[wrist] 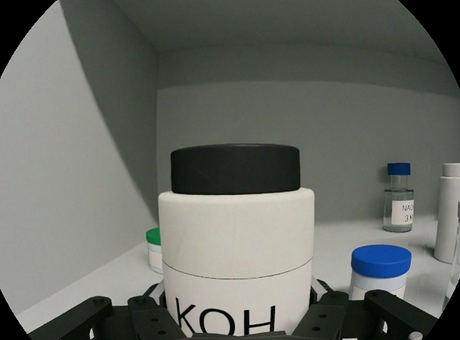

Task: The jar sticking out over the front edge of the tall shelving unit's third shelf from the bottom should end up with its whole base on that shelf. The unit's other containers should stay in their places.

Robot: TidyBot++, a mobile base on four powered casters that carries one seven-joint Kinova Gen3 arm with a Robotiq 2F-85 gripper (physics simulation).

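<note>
A large white jar (236,235) with a black lid and a KOH label stands upright at the centre of the wrist view, very close to the camera. My gripper (237,291) is shut on this jar, with one finger against its left side and one against its right side. The jar's base and the shelf's front edge are hidden below the view, so how far the base sits over the edge cannot be seen.
A green-lidded jar (155,252) stands behind at the left, partly hidden. At the right are a blue-lidded jar (381,262), a clear NAOH bottle (398,200), a white bottle (448,217) and part of a clear container. The side wall (45,150) rises at the left.
</note>
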